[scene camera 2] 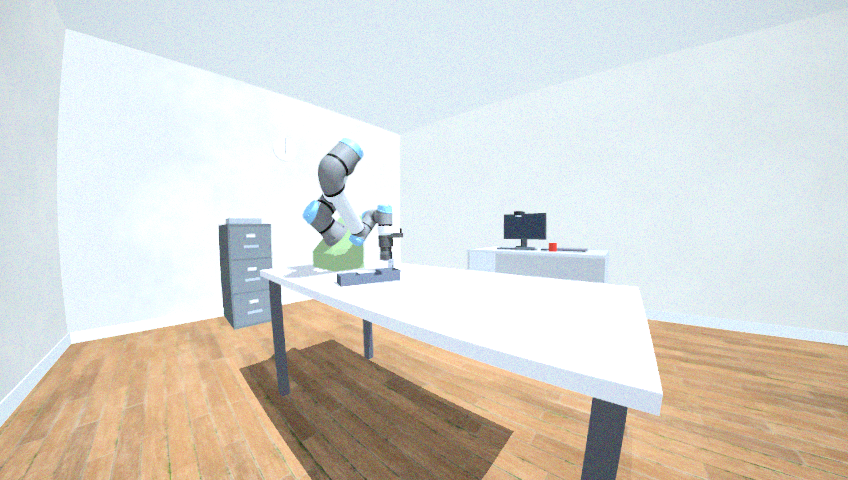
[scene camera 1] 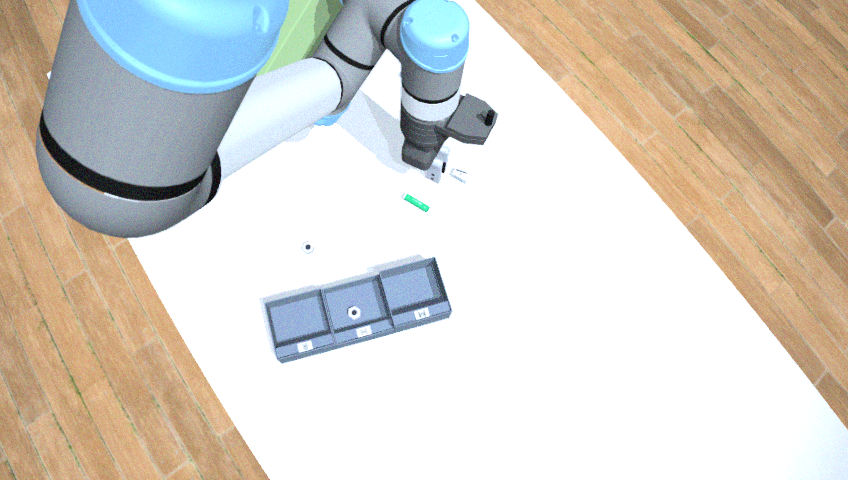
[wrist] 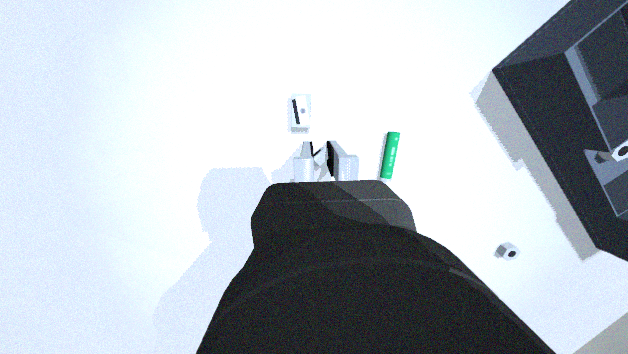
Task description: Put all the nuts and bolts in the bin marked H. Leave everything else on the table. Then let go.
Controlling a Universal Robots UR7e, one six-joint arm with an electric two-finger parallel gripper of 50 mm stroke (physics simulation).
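Frame: origin at the arm's base, x back, y left, z down, level; centimetres.
Where they show: gripper, fingertip midpoint: (scene camera 1: 436, 174) (wrist: 319, 153); arm's base, link origin: (scene camera 2: 337, 236).
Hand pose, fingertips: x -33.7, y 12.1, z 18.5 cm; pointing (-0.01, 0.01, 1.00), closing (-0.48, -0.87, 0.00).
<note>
Each offset is from my fingertips to the top centre of the thing. "pt": to the spot under its first point. Level surfaces: height alone.
My gripper (scene camera 1: 439, 170) (scene camera 2: 390, 264) (wrist: 319, 153) is shut on a small light grey nut @[dz -1.6, dx +0.1, dy -0.1 cm] (wrist: 321, 158), mostly hidden between the fingers, low at the table. A second nut @[dz -0.8, dx +0.1, dy -23.5 cm] (scene camera 1: 307, 246) (wrist: 507, 251) stands on the table between the arm and the dark three-bin tray @[dz -4.6, dx -12.7, dy -22.4 cm] (scene camera 1: 363, 340) (scene camera 2: 368, 278) (wrist: 540, 95). A third nut @[dz -1.5, dx -12.4, dy -23.0 cm] (scene camera 1: 354, 312) (wrist: 622, 151) is in the middle bin @[pt dz -0.7, dx -9.1, dy -23.4 cm] (scene camera 1: 340, 296). The middle label @[dz -2.8, dx -15.8, dy -23.4 cm] (scene camera 1: 363, 331) is small and blurred but seems to read H. No bolt can be made out.
A grey-white pencil sharpener @[dz -1.1, dx -2.4, dy +3.0 cm] (scene camera 1: 458, 174) (wrist: 300, 113) lies close beyond the fingers. A green cylinder @[dz -1.0, dx -2.6, dy -5.7 cm] (scene camera 1: 415, 202) (wrist: 390, 155), like a battery, lies beside them, towards the tray. The tray's raised walls and dividers stand up from the white table @[dz +0.0 cm] (scene camera 1: 535, 356) (scene camera 2: 505, 309).
</note>
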